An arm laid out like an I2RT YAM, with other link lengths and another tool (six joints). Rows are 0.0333 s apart.
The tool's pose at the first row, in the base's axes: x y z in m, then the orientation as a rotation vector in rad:
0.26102 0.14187 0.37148 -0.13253 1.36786 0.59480
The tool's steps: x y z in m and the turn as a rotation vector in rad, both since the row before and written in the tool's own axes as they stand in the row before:
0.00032 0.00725 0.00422 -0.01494 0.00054 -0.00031
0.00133 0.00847 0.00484 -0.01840 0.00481 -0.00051
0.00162 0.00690 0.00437 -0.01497 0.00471 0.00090
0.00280 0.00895 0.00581 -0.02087 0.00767 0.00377
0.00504 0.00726 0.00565 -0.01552 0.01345 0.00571
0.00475 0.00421 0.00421 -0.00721 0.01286 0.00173
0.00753 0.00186 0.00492 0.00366 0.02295 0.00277
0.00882 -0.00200 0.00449 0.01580 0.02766 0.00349
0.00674 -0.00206 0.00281 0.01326 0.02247 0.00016
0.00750 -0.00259 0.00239 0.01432 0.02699 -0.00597
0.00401 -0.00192 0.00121 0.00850 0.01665 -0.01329
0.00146 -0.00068 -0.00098 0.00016 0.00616 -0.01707
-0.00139 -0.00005 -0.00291 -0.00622 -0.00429 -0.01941
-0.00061 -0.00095 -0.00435 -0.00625 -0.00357 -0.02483
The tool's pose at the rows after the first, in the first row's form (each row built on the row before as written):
0.26134 0.14990 0.37390 -0.14497 1.36410 0.60485
0.26156 0.15956 0.37579 -0.16171 1.36338 0.61710
0.26200 0.16780 0.37689 -0.17472 1.36370 0.62815
0.26258 0.17879 0.37765 -0.19156 1.36551 0.64563
0.26382 0.18905 0.37583 -0.20484 1.37472 0.66091
0.26529 0.19605 0.37322 -0.21400 1.38514 0.66709
0.26865 0.20239 0.36749 -0.21745 1.40876 0.66616
0.27365 0.20575 0.35939 -0.21249 1.44072 0.65686
0.27707 0.20747 0.35284 -0.20997 1.46627 0.64668
0.28025 0.20865 0.34528 -0.21260 1.49525 0.63048
0.28208 0.20871 0.34105 -0.22155 1.51114 0.61293
0.28150 0.20800 0.33940 -0.23618 1.51380 0.59901
0.27909 0.20619 0.34054 -0.25396 1.50412 0.58852
0.27586 0.20306 0.34063 -0.27592 1.49390 0.57368

